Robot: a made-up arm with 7 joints. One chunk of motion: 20 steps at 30 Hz.
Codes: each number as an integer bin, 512 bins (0 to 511) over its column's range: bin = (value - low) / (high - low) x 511, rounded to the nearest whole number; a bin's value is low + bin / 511 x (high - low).
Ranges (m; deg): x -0.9..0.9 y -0.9..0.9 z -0.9..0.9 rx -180..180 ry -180..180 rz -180..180
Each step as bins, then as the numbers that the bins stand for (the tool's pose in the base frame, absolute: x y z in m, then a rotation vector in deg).
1 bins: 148 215 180 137 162 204
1 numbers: -0.3787 -0.1427 -0.2659 -83.48 -65.87 -36.28
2 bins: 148 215 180 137 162 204
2 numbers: -0.3787 -0.1427 -0.2659 -83.48 -65.87 -36.28
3 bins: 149 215 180 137 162 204
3 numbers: -0.3751 -0.1427 -0.2659 -83.48 -65.87 -36.28
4 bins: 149 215 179 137 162 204
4 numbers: -0.3751 -0.1427 -0.2695 -83.48 -65.87 -36.28
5 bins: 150 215 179 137 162 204
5 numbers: -0.3716 -0.1427 -0.2695 -83.48 -65.87 -36.28
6 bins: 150 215 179 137 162 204
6 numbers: -0.3716 -0.1427 -0.2695 -83.48 -65.87 -36.28
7 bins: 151 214 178 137 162 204
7 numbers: -0.3681 -0.1462 -0.2730 -83.48 -65.87 -36.28
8 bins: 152 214 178 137 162 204
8 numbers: -0.3646 -0.1462 -0.2730 -83.48 -65.87 -36.28
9 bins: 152 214 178 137 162 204
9 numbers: -0.3646 -0.1462 -0.2730 -83.48 -65.87 -36.28
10 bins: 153 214 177 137 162 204
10 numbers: -0.3611 -0.1462 -0.2765 -83.48 -65.87 -36.28
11 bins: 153 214 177 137 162 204
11 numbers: -0.3611 -0.1462 -0.2765 -83.48 -65.87 -36.28
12 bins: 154 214 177 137 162 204
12 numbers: -0.3575 -0.1462 -0.2765 -83.48 -65.87 -36.28
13 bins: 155 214 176 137 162 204
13 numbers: -0.3540 -0.1462 -0.2800 -83.48 -65.87 -36.28
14 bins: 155 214 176 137 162 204
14 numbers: -0.3540 -0.1462 -0.2800 -83.48 -65.87 -36.28
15 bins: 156 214 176 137 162 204
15 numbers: -0.3505 -0.1462 -0.2800 -83.48 -65.87 -36.28
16 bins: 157 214 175 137 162 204
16 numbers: -0.3470 -0.1462 -0.2836 -83.48 -65.87 -36.28
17 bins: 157 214 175 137 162 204
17 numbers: -0.3470 -0.1462 -0.2836 -83.48 -65.87 -36.28
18 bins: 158 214 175 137 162 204
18 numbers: -0.3434 -0.1462 -0.2836 -83.48 -65.87 -36.28
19 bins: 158 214 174 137 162 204
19 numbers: -0.3434 -0.1462 -0.2871 -83.48 -65.87 -36.28
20 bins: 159 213 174 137 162 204
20 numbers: -0.3399 -0.1497 -0.2871 -83.48 -65.87 -36.28
